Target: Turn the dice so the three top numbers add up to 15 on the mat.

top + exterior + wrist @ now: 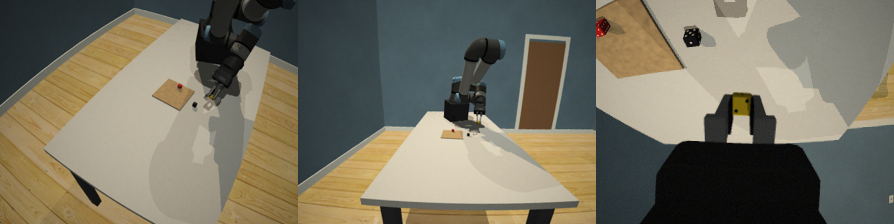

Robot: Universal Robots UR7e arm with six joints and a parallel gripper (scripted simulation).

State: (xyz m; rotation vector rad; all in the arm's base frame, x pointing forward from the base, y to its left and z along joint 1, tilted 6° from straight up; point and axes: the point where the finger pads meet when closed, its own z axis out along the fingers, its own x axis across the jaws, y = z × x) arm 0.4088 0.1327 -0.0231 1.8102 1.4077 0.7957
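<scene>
My hand is 100 mm above the black die and 60 mm to the left of it. Also, from my hand: yellow die 10 mm below, 10 mm ahead; then red die 170 mm to the right, 90 mm below, 60 mm behind; then brown mat 170 mm to the right, 100 mm below, 10 mm behind.
</scene>
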